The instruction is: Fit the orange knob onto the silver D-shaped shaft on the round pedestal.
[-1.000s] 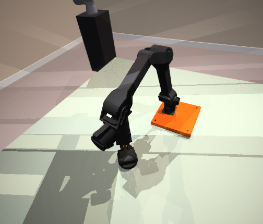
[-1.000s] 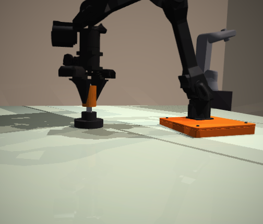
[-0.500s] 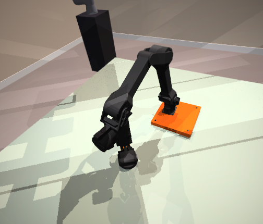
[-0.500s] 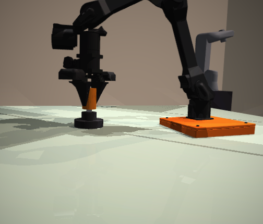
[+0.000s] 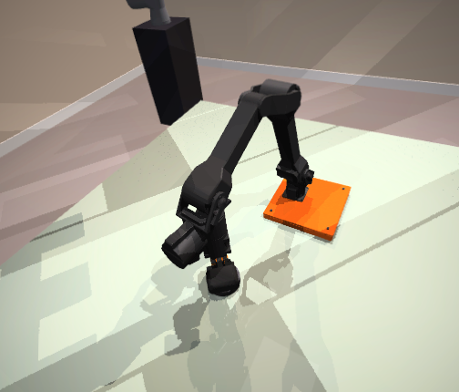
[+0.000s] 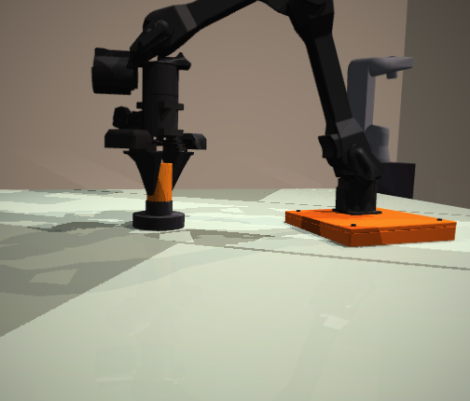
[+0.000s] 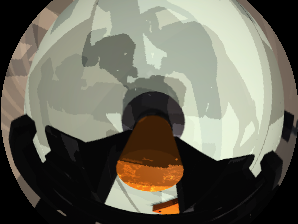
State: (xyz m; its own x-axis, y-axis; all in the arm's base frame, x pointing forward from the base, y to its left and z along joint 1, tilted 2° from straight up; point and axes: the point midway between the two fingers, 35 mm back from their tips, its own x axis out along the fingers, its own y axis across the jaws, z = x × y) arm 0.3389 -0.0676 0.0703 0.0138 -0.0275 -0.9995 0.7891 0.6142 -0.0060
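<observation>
Now: gripper tip 30 mm below the orange knob. The rest, counted from my gripper tip: round pedestal 20 mm below.
</observation>
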